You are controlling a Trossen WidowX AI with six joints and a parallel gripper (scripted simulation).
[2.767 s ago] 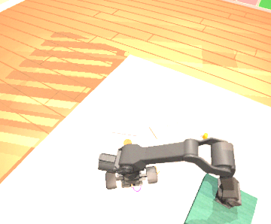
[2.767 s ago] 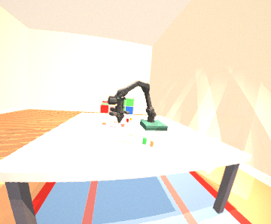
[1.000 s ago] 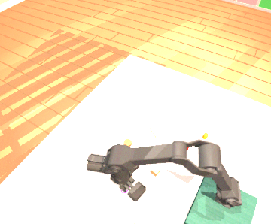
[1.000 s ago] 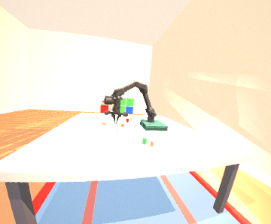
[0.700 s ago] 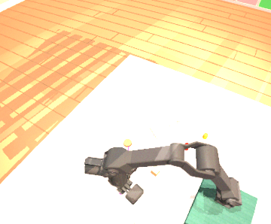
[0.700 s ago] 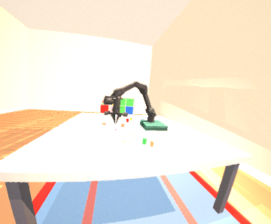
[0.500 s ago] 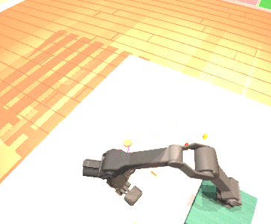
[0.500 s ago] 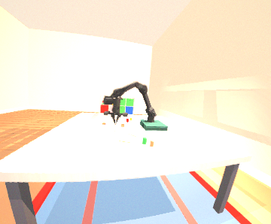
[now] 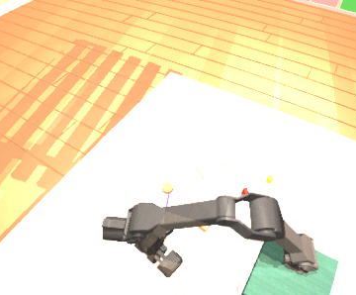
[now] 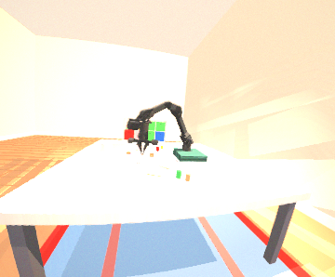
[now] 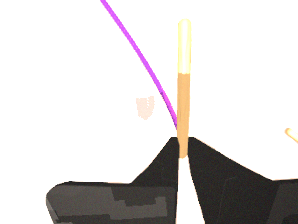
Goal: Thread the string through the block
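Right now my gripper tip is 180 mm to the left of the wooden block, 70 mm past it and 40 mm above it. Also, from my gripper tip: round wooden button (230 mm to the right, 110 mm ahead, 50 mm below); thin wooden stick (10 mm to the right); green object (200 mm to the left, 190 mm behind, 40 mm below).
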